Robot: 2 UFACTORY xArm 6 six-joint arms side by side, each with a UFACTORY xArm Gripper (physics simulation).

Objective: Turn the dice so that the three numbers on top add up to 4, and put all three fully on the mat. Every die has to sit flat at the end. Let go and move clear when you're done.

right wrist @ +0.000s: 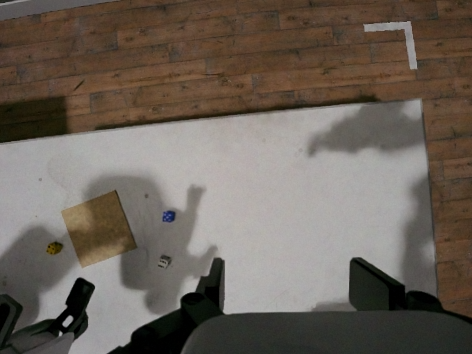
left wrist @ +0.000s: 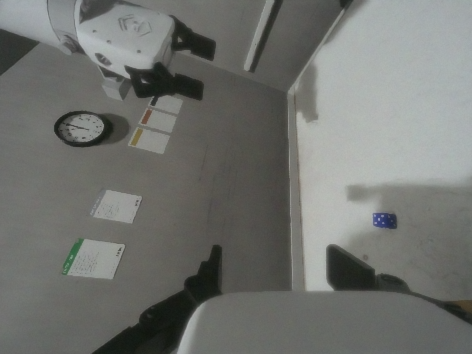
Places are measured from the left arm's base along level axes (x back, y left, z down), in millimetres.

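Pixels of known places: left gripper, between the fingertips: (right wrist: 54, 289) (left wrist: 274, 262); right gripper, between the fingertips: (right wrist: 286, 279) (left wrist: 209, 71).
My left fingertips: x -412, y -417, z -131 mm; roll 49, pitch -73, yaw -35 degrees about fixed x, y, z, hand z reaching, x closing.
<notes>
Behind a point stands the place of what it marks.
The tan square mat (right wrist: 100, 229) {x -424, y -328, z 80 mm} lies on the white table; a corner of the mat (left wrist: 466, 305) {x -404, y -404, z 80 mm} shows in the left wrist view. A blue die (left wrist: 384, 220) {x -463, y -484, z 64 mm} (right wrist: 169, 216) {x -473, y -489, z 64 mm} and a white die (right wrist: 164, 261) {x -375, y -486, z 63 mm} lie off the mat, to its right in the right wrist view. A yellow die (right wrist: 54, 248) {x -375, y -234, z 64 mm} lies off the mat on its left. The top numbers are too small to tell surely. My left gripper (left wrist: 274, 262) {x -412, y -417, z -131 mm} (right wrist: 54, 289) {x -412, y -417, z -131 mm} is open and empty, above the table. My right gripper (right wrist: 286, 279) {x -504, y -669, z -229 mm} (left wrist: 209, 71) {x -504, y -669, z -229 mm} is open and empty, raised away from the dice.
The white table top (right wrist: 280, 165) {x -604, y -719, z 84 mm} (left wrist: 380, 125) {x -473, y -655, z 84 mm} ends at a wooden floor (right wrist: 250, 50) with a white corner mark (right wrist: 410, 45). A grey wall in the left wrist view bears a clock (left wrist: 81, 128) and several cards. Arm shadows fall across the mat and table.
</notes>
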